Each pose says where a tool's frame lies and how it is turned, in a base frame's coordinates. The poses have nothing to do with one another.
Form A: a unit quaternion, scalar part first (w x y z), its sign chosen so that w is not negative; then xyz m.
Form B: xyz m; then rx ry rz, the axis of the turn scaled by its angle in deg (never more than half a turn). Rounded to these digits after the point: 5 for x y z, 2 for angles.
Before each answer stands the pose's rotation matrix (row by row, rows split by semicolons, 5 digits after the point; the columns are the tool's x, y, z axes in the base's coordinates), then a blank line. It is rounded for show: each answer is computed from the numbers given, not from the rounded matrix.
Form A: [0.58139 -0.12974 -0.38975 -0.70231 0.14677 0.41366 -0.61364]
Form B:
-0.29030 0.91777 -0.27096; -0.71551 -0.02015 0.69832; 0.63543 0.39660 0.66252

[0.14677 0.41366 -0.61364 -17.37 -52.17 -94.00]
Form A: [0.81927 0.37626 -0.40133 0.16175 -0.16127 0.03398 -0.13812]
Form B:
0.62554 -0.56704 -0.53587; -0.03697 0.66453 -0.74634; 0.77931 0.48668 0.39473

[-0.16127 0.03398 -0.13812 45.92 -48.98 19.74]
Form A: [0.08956 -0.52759 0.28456 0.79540 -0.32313 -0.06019 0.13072]
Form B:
-0.42726 -0.44273 -0.78831; -0.15779 -0.82201 0.54718; -0.89025 0.35817 0.28135

[-0.32313 -0.06019 0.13072 -89.91 48.49 135.54]
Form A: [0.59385 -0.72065 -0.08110 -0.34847 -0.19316 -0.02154 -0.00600]
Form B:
0.74398 0.53077 0.40593; -0.29699 -0.28153 0.91244; 0.59857 -0.79939 -0.05182

[-0.19316 -0.02154 -0.00600 -95.96 -10.80 -46.40]
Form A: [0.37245 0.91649 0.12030 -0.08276 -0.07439 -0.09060 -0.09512]
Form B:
0.95736 0.28216 -0.06209; 0.15886 -0.69362 -0.70261; -0.24131 0.66279 -0.70886

[-0.07439 -0.09060 -0.09512 134.57 17.66 -12.15]
